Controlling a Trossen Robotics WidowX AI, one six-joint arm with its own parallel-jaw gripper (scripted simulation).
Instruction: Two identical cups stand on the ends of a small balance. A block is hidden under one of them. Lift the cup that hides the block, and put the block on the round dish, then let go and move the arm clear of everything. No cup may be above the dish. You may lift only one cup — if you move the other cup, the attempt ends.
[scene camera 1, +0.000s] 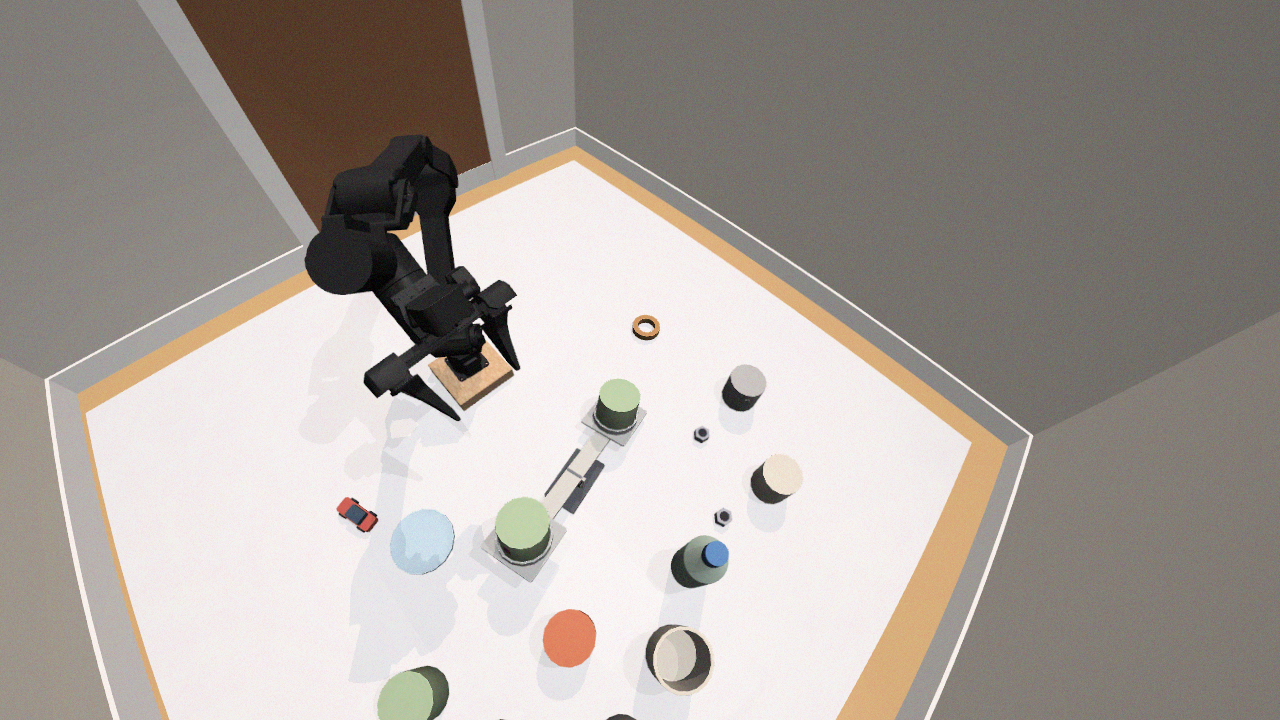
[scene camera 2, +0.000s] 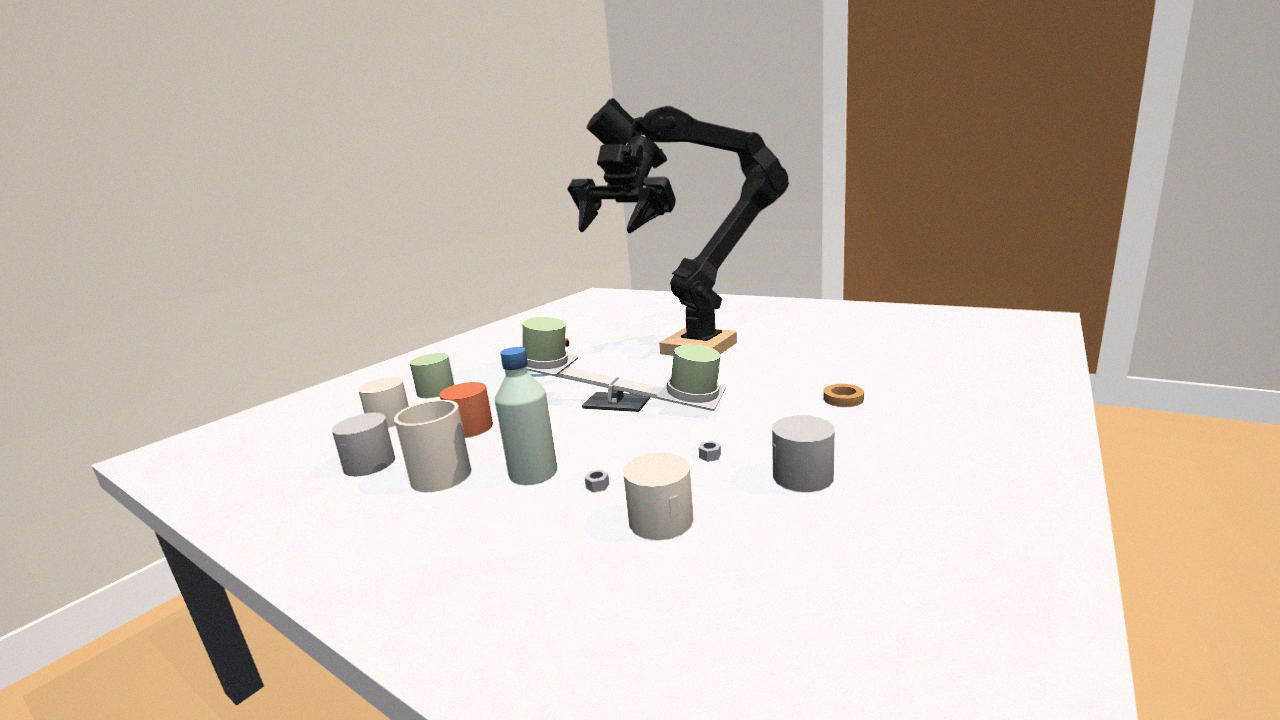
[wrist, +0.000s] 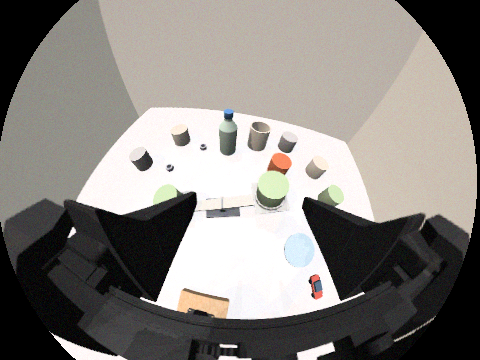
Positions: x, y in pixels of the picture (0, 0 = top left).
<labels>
my gripper: scene camera 1; scene camera 2 603, 231; wrist
same spot on balance: (scene camera 2: 559, 368) = (scene camera 1: 552, 522)
same spot on my gripper: (scene camera 1: 495, 326) = (wrist: 131, 222)
</labels>
